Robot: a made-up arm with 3 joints. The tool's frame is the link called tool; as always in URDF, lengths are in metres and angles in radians. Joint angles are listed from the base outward. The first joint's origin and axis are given. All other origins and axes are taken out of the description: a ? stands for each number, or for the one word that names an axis. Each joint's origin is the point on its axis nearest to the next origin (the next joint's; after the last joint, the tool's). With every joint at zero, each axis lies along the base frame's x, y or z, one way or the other. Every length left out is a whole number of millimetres.
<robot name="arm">
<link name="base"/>
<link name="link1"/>
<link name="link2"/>
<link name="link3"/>
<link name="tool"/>
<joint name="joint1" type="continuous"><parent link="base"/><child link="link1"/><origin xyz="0.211 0.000 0.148"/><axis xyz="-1 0 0"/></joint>
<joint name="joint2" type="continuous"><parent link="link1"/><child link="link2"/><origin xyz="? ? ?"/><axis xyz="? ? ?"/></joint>
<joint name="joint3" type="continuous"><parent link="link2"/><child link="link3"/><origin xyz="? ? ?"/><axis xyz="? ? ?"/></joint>
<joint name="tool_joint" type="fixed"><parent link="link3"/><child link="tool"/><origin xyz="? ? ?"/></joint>
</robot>
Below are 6 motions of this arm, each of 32 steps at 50 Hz.
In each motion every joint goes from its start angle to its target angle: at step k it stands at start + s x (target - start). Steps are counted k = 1, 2, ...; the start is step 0. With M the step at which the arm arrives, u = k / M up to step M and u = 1 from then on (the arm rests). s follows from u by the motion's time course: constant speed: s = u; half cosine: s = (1 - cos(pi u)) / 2; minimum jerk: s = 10 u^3 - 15 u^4 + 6 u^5.
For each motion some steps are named. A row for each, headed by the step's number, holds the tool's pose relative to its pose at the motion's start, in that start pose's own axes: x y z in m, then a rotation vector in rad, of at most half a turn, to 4 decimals.
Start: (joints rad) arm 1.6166 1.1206 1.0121
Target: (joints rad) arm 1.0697 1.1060 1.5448
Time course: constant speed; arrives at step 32
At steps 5, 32:
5: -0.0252 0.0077 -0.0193 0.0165 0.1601 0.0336
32: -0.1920 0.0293 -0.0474 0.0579 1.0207 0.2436

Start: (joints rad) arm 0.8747 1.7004 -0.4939
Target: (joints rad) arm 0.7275 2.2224 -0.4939
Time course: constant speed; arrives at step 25
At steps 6, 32:
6: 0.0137 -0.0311 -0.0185 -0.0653 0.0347 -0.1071
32: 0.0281 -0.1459 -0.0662 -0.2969 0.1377 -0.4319

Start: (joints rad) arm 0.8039 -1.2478 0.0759
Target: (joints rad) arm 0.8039 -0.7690 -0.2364
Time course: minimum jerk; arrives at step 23
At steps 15, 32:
15: 0.0873 -0.0883 0.0357 -0.0162 -0.2372 -0.3683
32: 0.1046 -0.1219 0.0470 -0.0385 -0.3063 -0.4792

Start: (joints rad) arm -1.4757 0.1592 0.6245
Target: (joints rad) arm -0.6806 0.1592 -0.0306
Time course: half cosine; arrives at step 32
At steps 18, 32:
18: 0.0873 -0.1081 0.0138 -0.4304 -0.4595 -0.1967
32: 0.1159 -0.1708 0.0508 -0.7691 -0.7464 -0.2353

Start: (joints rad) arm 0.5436 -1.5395 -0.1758
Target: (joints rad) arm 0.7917 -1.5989 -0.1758
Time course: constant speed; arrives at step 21
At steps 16, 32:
16: -0.0471 0.0082 -0.0276 0.0063 0.1890 0.0447
32: -0.0627 0.0106 -0.0339 0.0099 0.2481 0.0583

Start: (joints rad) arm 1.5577 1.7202 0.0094
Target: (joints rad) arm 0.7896 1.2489 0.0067
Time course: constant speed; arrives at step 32
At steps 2, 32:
2: -0.0146 0.0041 -0.0101 -0.0067 0.0474 0.0294
32: -0.2656 0.0394 -0.0321 0.0631 0.7694 0.4482

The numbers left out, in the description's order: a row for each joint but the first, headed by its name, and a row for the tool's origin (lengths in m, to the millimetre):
joint2: xyz 0.000 -0.002 -0.051, axis 0 0 -1
joint3: xyz 0.072 0.211 0.000, axis 0 1 0
tool: xyz 0.116 0.000 -0.121

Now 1 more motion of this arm.
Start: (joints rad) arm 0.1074 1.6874 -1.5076
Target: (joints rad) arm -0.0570 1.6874 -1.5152
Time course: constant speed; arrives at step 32
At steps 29, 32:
29: -0.0327 0.0007 -0.0074 -0.0010 0.1411 0.0173
32: -0.0361 0.0008 -0.0079 -0.0011 0.1557 0.0191

